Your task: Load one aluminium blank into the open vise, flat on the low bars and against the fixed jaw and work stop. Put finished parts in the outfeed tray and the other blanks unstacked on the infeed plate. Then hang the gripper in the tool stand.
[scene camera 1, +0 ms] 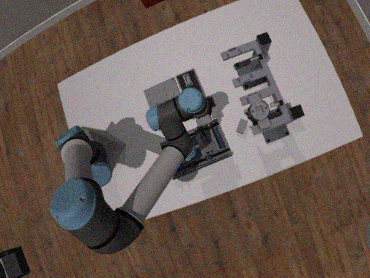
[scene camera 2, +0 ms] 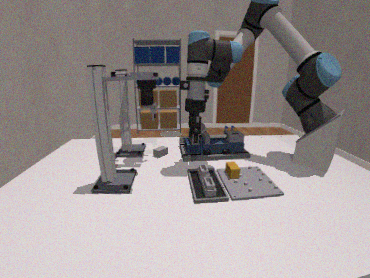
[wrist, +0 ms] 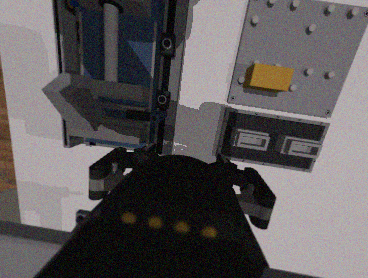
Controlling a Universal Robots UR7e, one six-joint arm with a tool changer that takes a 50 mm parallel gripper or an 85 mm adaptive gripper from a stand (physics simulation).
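Frame: origin at the arm's base, x right, y back, z down, level; millimetres.
Seen in the pictures: arm's base at its link origin: [scene camera 2: 321, 124].
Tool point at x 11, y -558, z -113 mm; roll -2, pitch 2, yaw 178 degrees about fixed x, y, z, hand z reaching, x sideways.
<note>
Offsets run from my tool point to a thing's top centre. "spot": to the spot under its first point.
My gripper [scene camera 2: 195, 142] [wrist: 185, 154] is open, its fingertips wide apart low beside the end of the vise {dz +180, dx +122, dy +102 mm} [scene camera 2: 220, 146] [wrist: 111, 45]; I see no blank between them. A grey block, apparently a blank {dz +140, dx +141, dy +38 mm} [wrist: 67, 97], lies tilted across the vise jaws; the gripper partly hides this area in scene camera 2. Another grey block {dz +246, dx +99, dy -142 mm} [scene camera 1: 241, 126] [scene camera 2: 160, 151] lies on the table between vise and tool stand [scene camera 2: 101, 125]. Two grey pocketed parts {spot: dz +238, dx -232, dy +15 mm} [scene camera 2: 209, 185] {spot: dz +252, dx -123, dy +16 mm} [wrist: 252, 140] are in the outfeed tray [scene camera 2: 196, 190] [wrist: 300, 127]. The infeed plate {dz +271, dx -160, dy +163 mm} [scene camera 2: 260, 182] [wrist: 280, 35] bears a yellow block {dz +235, dx -116, dy +122 mm} [scene camera 2: 232, 170] [wrist: 271, 77].
Another gripper [scene camera 2: 146, 92] hangs from the stand's arm. The stand's uprights and dark feet {spot: dz +267, dx -157, dy -278 mm} [scene camera 2: 115, 182] are left of the vise in scene camera 2. Small pegs rise from the infeed plate. The arm covers part of the vise and plate in scene camera 1.
</note>
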